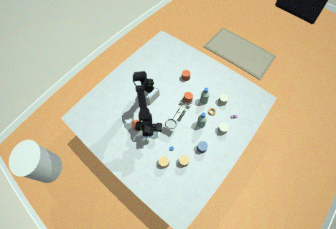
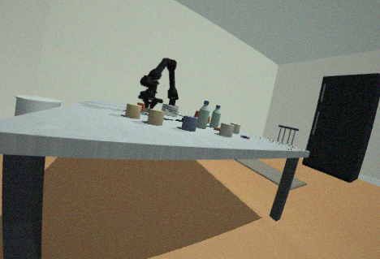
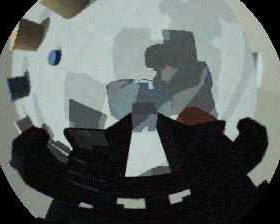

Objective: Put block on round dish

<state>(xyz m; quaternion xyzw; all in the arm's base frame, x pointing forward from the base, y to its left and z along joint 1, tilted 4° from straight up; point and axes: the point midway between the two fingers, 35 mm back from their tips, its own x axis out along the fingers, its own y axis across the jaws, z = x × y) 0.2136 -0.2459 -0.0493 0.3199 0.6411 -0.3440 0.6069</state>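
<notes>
Now: gripper tip right at the block. The rest, counted from my gripper tip: small blue piece (200 mm ahead, 20 mm below); then blue cup (390 mm ahead, 120 mm to the left, 10 mm above); then round pale blue dish (20 mm below).
</notes>
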